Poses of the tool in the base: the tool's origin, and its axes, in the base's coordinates. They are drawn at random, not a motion.
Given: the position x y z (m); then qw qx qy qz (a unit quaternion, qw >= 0).
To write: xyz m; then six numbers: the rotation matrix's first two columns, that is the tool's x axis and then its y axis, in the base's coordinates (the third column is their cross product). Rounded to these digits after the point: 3 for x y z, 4 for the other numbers.
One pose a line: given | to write
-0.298, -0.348, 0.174, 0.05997, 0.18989, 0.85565, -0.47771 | -0.298, -0.348, 0.174, -0.9207, 0.2677, -0.2841, 0.3823, 0.4715, -0.7947
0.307, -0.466, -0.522, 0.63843, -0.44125, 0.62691, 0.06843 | 0.307, -0.466, -0.522, 0.2046, -0.4659, -0.8609, -0.6406, 0.6012, -0.4776
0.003, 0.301, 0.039, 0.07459, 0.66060, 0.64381, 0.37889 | 0.003, 0.301, 0.039, -0.1161, 0.9071, 0.4045, 0.7941, -0.1599, 0.5864
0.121, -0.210, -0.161, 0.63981, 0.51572, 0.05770, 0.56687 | 0.121, -0.210, -0.161, 0.3507, 0.7849, 0.5109, -0.6659, -0.1746, 0.7253
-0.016, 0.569, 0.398, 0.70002, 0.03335, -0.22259, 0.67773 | -0.016, 0.569, 0.398, -0.0177, 0.9340, 0.3568, -0.9637, 0.0791, -0.2550
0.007, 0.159, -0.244, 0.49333, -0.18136, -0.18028, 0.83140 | 0.007, 0.159, -0.244, -0.4475, 0.8857, -0.1237, -0.7549, -0.4482, -0.4787
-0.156, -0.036, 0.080, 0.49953, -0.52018, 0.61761, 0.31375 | -0.156, -0.036, 0.080, 0.0402, -0.3291, -0.9434, -0.9560, 0.2619, -0.1321
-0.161, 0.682, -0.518, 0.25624, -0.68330, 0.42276, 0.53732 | -0.161, 0.682, -0.518, 0.0651, -0.3024, -0.9510, -0.8531, -0.5112, 0.1041
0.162, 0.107, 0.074, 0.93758, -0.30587, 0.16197, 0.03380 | 0.162, 0.107, 0.074, 0.9452, -0.0357, -0.3244, -0.1625, 0.8106, -0.5626
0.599, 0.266, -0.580, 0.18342, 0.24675, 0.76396, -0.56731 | 0.599, 0.266, -0.580, -0.8109, 0.1689, -0.5602, 0.5851, 0.2346, -0.7763
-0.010, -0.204, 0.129, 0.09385, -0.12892, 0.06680, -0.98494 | -0.010, -0.204, 0.129, -0.9491, -0.2021, 0.2414, 0.1676, -0.9735, -0.1558
